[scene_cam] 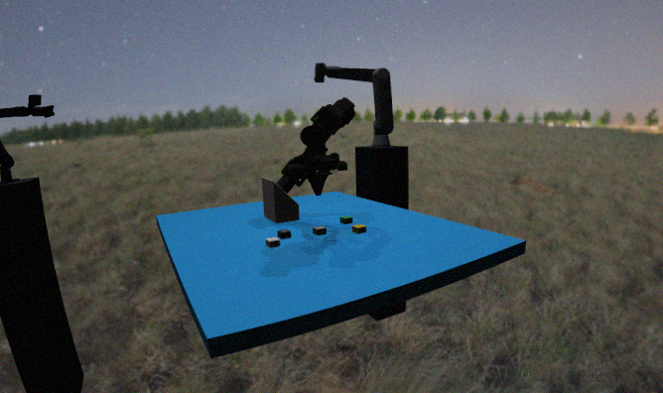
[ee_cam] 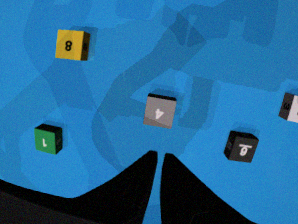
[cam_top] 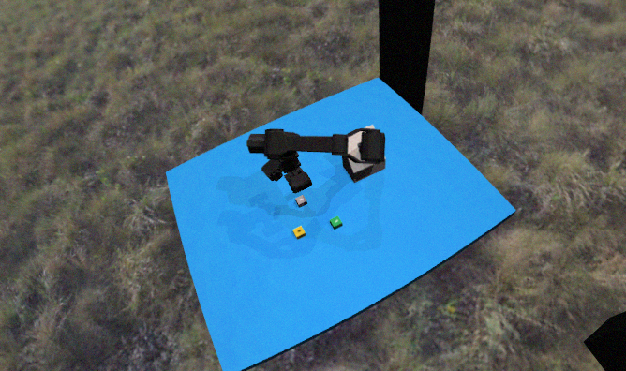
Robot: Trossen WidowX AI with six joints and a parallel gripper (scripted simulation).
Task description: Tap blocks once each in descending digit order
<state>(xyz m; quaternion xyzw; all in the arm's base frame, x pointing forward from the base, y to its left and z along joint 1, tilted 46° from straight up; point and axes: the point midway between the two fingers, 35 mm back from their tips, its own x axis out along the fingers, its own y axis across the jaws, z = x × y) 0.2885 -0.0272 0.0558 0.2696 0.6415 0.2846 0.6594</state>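
Now: gripper tip 40 mm short of the white block, 170 mm to the left of it and 110 mm above it. The rest, counted from my gripper tip: yellow block: 50 mm ahead, 110 mm to the left, 110 mm below; then black block: 30 mm behind, 110 mm to the right, 110 mm below; then grey block: 110 mm below.
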